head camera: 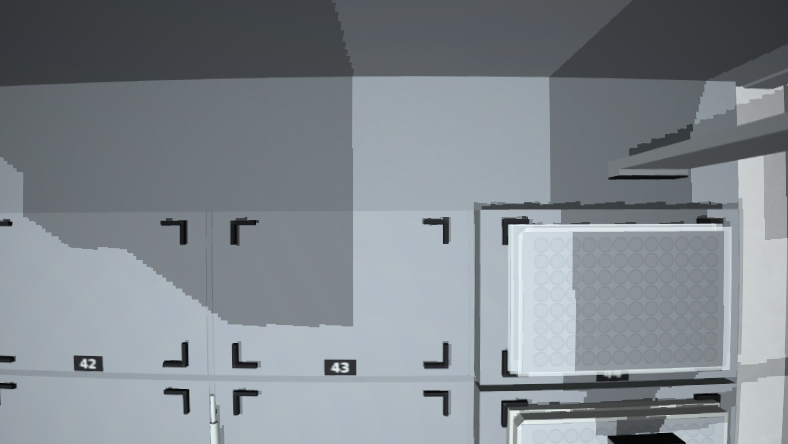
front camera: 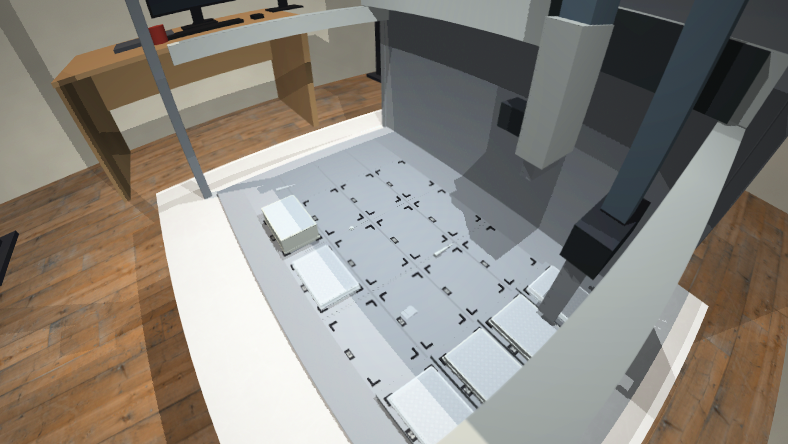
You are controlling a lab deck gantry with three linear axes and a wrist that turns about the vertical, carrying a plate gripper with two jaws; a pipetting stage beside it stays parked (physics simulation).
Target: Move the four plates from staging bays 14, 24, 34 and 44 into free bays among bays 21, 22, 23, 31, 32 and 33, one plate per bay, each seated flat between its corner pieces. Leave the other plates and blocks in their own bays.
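Frame: origin at the robot's base, x ahead, y left, z up, level; centimetres.
Seen in the pictures: gripper, fingertip midpoint: (head camera: pixel 642 308) (front camera: pixel 568 291); robot's base, link origin: (front camera: pixel 264 221).
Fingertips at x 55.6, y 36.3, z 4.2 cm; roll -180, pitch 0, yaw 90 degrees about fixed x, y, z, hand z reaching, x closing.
Note:
Offsets run from my fingertips to a thing's top centre. "pt": to the spot under its first point.
The plate in bay 44 @(pt dx -4.2, dy -0.3, dz -1.3 cm) (front camera: pixel 547 282) (head camera: pixel 645 303) lies flat between its corner pieces, partly hidden in the front view. My gripper (front camera: pixel 570 302) (head camera: pixel 646 305) is open around it: one jaw is beyond the plate's back edge, the other over its front side, near the bay 34 plate. Nothing is gripped. The plates in bay 34 @(pt dx -1.9, dy -9.9, dz -1.3 cm) (front camera: pixel 526 319) (head camera: pixel 556 432), bay 24 @(pt dx -2.2, dy -21.3, dz -1.3 cm) (front camera: pixel 480 358) and bay 14 @(pt dx -1.7, dy -32.4, dz -1.3 cm) (front camera: pixel 427 405) sit in their bays, each partly hidden or cut off. Black corner pieces mark bays 21, 22, 23, 31, 32 and 33 in the front view.
A tall pale block @(dx -49.2, dy -32.0, dz +0.0 cm) (front camera: pixel 289 220) stands in bay 11 and a plate @(dx -32.8, dy -32.0, dz -2.7 cm) (front camera: pixel 326 276) lies in bay 12. A thin pale pointed piece @(dx -24.3, dy -8.8, dz -3.4 cm) (front camera: pixel 442 249) (head camera: pixel 213 424) shows near bay 33's corner. The parked pipetting stage (front camera: pixel 559 93) hangs at the back. A pale beam (front camera: pixel 601 292) crosses the right.

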